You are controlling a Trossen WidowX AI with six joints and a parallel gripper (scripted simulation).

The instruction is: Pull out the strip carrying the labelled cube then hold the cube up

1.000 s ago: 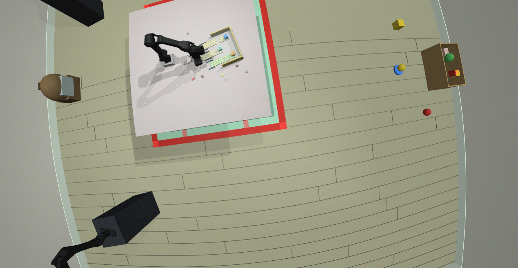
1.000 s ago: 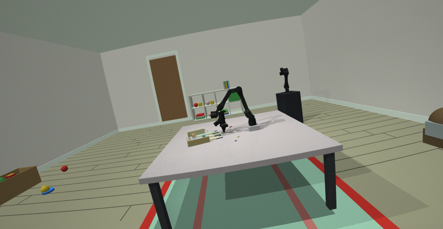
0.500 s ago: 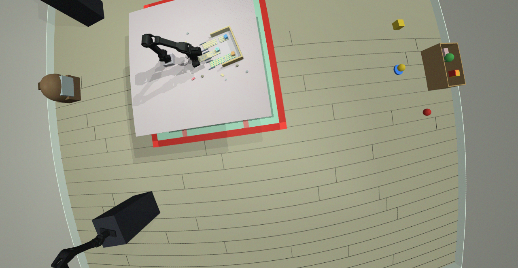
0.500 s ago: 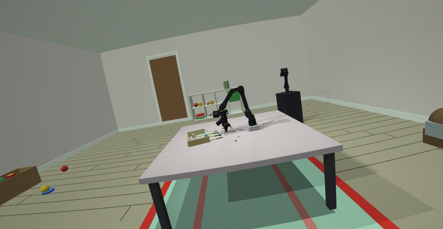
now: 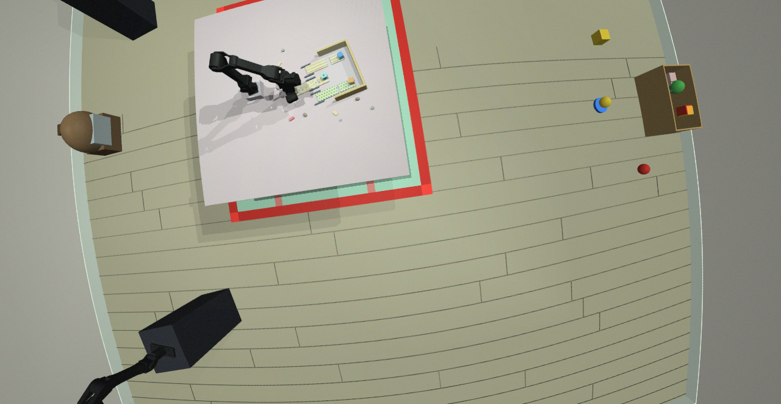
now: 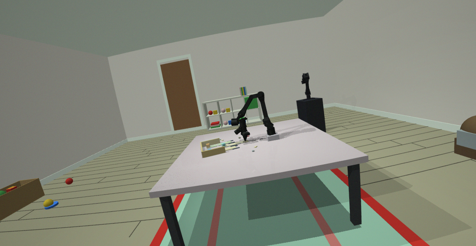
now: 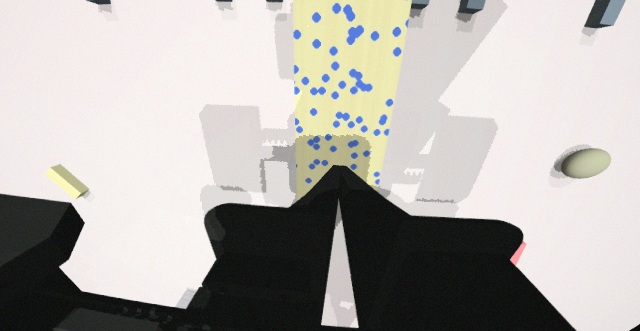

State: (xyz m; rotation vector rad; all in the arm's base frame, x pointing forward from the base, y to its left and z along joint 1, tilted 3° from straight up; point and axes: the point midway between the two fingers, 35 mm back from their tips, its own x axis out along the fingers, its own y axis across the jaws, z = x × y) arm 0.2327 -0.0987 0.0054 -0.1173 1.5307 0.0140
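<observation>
My gripper tip is 200 mm short of the teal cube, 20 mm to the right of it and 20 mm below it. Round my gripper tip: pink piece 150 mm to the right, 60 mm behind.
</observation>
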